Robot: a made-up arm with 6 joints.
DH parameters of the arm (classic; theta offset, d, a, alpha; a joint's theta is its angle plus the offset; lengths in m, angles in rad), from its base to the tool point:
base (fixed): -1.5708 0.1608 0 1.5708
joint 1: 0 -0.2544 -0.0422 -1.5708
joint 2: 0 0.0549 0.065 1.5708
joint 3: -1.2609 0 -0.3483 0
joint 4: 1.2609 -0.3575 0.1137 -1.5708
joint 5: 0 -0.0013 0.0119 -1.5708
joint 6: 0 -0.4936 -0.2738 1.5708
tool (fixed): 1.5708 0.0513 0 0
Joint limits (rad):
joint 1: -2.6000..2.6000
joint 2: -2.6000..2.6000
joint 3: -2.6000..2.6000
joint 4: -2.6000..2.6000
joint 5: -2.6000..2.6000
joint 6: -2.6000..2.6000
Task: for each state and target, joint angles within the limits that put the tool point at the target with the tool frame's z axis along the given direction. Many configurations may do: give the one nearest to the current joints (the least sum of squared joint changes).
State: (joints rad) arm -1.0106 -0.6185 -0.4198 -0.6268 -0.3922 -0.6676
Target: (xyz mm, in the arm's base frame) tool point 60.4 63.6 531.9 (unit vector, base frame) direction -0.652 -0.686 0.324
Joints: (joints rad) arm -0.1220 -0.6465 -0.4868 -1.0515 0.3429 -0.4099
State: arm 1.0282 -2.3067 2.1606 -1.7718 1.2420 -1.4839
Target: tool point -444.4 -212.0 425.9 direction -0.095 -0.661 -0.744
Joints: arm 1.4820 -1.9009 2.3699 -1.9335 1.5313 -2.4786
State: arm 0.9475 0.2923 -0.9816 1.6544 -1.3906 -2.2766
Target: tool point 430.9 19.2 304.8 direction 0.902 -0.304 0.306
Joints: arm 1.3579 0.5329 -0.3605 1.7943 -1.3629 -2.4912
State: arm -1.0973 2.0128 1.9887 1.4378 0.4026 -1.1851
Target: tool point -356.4 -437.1 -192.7 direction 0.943 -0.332 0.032
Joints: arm -0.6887 2.5711 1.8923 1.4557 1.2055 -1.7386
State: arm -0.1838 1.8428 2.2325 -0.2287 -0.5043 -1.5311
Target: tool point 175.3 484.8 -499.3 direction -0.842 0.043 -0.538
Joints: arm 0.2503 2.3234 2.5722 -0.3748 -1.3972 -0.7950
